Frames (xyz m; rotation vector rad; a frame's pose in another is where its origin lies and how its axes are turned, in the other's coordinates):
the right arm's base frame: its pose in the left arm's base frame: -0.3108 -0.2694 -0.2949 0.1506 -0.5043 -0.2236
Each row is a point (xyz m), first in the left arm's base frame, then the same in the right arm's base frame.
Working: the left arm's base frame: its pose in the right arm's base frame: 0.3337 0.3724 0.0781 -0.1506 0.5043 0.2236

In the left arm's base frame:
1: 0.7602 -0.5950 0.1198
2: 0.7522 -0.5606 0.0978
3: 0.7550 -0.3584 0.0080
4: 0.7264 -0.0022 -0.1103
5: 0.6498 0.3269 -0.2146
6: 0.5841 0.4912 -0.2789
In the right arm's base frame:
1: 1.1845 -0.0452 -0.1413
2: 1.1590 -0.0177 -0.1594
3: 1.0697 0.1601 -0.2562
4: 0.9023 0.4753 -0.3757
5: 0.7072 0.7588 -0.4570
6: 0.5807 0.8932 -0.4946

